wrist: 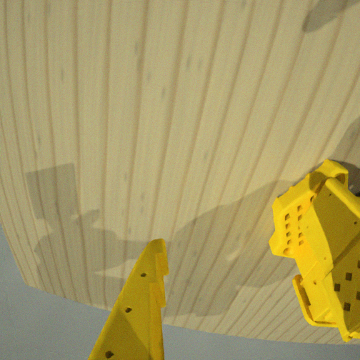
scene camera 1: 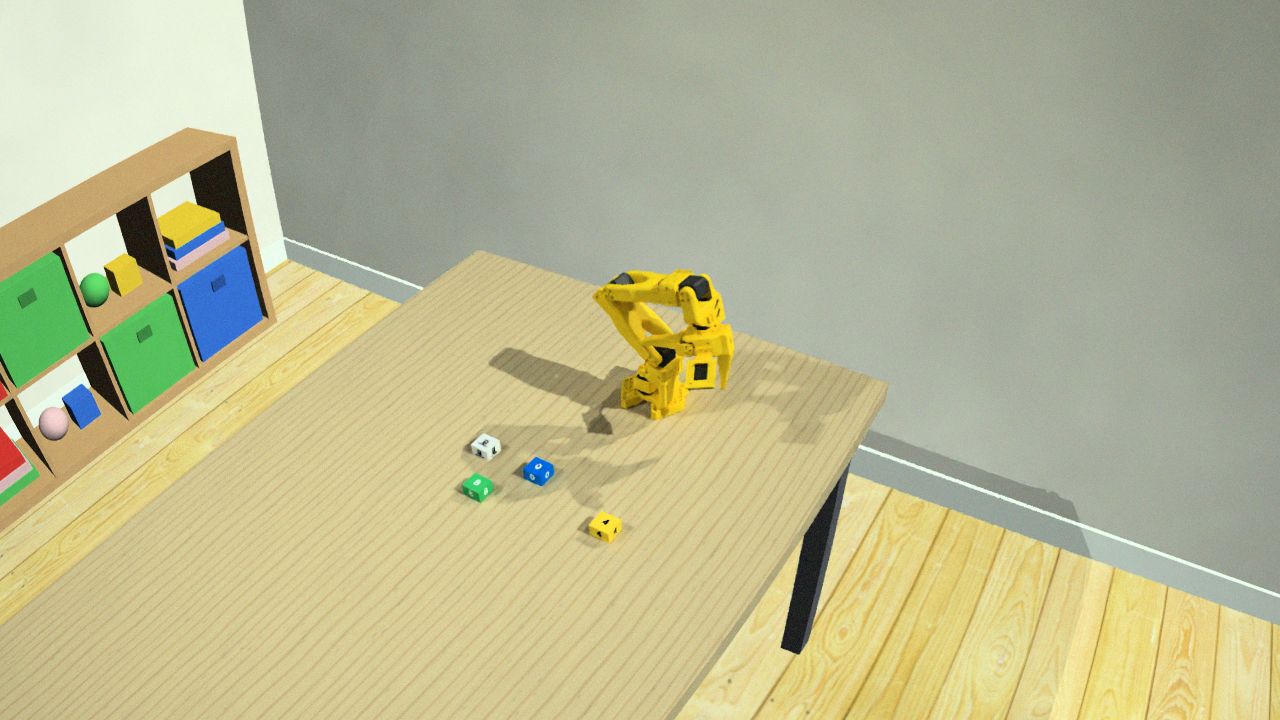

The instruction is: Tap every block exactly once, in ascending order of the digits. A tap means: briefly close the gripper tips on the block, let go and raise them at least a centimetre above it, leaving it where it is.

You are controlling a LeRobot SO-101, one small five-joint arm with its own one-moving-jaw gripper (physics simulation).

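A white block [scene camera 1: 486,445], a green block [scene camera 1: 477,487], a blue block [scene camera 1: 538,471] and a yellow block [scene camera 1: 605,526] stand apart on the table [scene camera 1: 358,555] in the scene view. The yellow one shows a 4; the digits on the others are too small to read surely. My gripper [scene camera 1: 722,383] [wrist: 161,244] hangs beside the arm's base, on the wall side, well away from all the blocks. In the wrist view one notched jaw shows, so it is fully open, with no block at it. No block shows in the wrist view.
The arm's base [scene camera 1: 656,395] [wrist: 327,240] stands close beside the gripper. The table's right edge and the grey wall lie beyond it. A shelf unit [scene camera 1: 210,134] with bins stands at the far left, off the table. Arm shadows fall across the table top.
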